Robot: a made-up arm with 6 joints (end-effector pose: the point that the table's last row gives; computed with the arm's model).
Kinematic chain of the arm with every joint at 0, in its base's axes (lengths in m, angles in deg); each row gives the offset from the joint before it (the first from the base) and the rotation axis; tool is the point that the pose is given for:
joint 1: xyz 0 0 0.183 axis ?
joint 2: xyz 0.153 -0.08 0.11 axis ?
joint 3: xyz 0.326 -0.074 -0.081 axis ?
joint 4: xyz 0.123 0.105 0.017 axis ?
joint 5: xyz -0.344 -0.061 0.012 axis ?
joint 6: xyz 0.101 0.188 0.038 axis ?
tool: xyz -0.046 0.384 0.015
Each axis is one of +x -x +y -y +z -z.
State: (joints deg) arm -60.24 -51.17 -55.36 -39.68 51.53 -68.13
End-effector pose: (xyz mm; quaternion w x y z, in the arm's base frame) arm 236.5 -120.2 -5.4 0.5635 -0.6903 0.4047 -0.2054
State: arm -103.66 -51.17 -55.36 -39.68 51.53 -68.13
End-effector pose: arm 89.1 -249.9 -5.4 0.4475 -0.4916 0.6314 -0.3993
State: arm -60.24 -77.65 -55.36 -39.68 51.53 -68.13
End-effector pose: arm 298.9 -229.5 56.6 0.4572 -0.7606 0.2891 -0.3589
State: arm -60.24 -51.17 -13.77 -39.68 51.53 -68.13
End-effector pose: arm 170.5 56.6 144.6 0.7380 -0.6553 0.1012 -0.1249
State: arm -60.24 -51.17 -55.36 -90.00 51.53 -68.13
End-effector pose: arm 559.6 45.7 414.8 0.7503 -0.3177 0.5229 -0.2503
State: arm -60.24 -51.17 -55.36 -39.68 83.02 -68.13
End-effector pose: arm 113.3 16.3 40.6 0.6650 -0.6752 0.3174 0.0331
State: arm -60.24 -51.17 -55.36 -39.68 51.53 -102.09
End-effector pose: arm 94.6 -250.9 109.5 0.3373 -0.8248 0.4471 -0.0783
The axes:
joint 1: +z
joint 2: +y
joint 3: +x
joint 4: -y
joint 5: +z
joint 6: +x

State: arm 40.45 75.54 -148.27 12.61 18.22 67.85
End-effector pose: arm -110.1 -473.1 176.3 0.2905 -0.6550 0.3949 0.5750
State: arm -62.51 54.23 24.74 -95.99 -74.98 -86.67
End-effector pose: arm -18.9 -348.4 238.9 0.1841 -0.0411 0.8399 0.5089
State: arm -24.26 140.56 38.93 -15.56 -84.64 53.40
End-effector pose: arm -313.3 -248.3 -257.1 0.0351 -0.3527 0.6329 -0.6883
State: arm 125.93 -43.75 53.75 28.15 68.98 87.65
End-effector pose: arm 207.2 37.4 263.1 0.5570 -0.3572 -0.3122 -0.6817
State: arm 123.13 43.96 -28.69 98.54 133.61 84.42
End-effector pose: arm 493.9 129.2 -176.8 0.4516 0.5714 -0.0334 -0.6844
